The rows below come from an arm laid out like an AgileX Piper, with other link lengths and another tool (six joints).
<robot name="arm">
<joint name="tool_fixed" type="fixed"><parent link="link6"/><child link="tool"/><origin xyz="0.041 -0.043 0.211" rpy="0 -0.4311 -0.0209"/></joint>
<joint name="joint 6" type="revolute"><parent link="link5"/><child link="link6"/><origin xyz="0 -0.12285 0" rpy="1.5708 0 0"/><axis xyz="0 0 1"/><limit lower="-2.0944" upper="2.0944"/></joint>
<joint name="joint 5" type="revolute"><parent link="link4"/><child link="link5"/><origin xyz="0 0 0" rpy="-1.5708 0 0"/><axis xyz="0 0 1"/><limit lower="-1.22" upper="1.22"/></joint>
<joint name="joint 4" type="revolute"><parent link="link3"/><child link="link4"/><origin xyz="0.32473 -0.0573 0" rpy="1.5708 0 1.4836"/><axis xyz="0 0 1"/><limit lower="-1.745" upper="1.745"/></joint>
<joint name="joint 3" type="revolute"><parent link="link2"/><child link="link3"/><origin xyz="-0.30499 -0.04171 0" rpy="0 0 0"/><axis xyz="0 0 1"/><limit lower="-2.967" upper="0"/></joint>
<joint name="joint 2" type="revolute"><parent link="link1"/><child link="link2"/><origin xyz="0 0 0" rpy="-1.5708 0 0"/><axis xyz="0 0 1"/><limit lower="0" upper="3.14"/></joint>
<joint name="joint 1" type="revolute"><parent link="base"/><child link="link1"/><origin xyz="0 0 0.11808" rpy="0 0 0"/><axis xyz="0 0 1"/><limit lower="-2.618" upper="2.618"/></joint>
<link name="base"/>
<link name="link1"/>
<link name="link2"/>
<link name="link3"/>
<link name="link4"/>
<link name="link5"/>
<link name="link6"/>
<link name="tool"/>
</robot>
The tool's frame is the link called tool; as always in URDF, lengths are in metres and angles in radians.
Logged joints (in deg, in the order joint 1, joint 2, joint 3, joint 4, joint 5, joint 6), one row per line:
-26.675 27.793 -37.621 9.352 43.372 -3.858
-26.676 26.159 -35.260 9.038 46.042 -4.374
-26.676 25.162 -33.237 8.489 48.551 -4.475
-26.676 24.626 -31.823 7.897 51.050 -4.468
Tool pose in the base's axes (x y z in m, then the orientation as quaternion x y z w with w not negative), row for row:
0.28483 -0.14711 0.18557 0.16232 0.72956 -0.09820 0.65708
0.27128 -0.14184 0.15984 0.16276 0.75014 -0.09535 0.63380
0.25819 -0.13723 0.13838 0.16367 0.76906 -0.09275 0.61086
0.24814 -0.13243 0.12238 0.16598 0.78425 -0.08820 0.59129
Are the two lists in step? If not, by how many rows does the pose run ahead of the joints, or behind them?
The pose runs 1 row ahead of the joints: the pose in row i belongs to the joints in row i + 1.
